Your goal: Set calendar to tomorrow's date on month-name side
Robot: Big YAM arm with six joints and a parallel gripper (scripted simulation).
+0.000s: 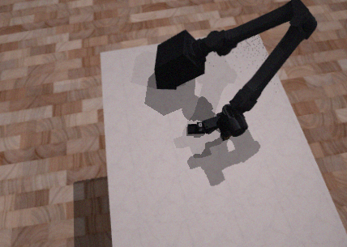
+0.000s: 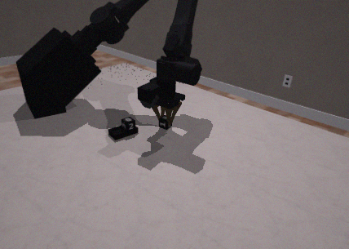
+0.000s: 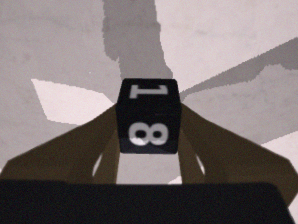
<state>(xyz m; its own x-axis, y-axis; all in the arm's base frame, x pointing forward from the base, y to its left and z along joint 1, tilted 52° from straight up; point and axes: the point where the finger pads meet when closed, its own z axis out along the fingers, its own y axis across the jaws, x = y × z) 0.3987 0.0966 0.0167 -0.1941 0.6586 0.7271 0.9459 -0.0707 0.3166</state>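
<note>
Right now the black digit cube is right at my hand. Also, from my hand: black tray: 120 mm to the right, 60 mm behind, 10 mm below.
</note>
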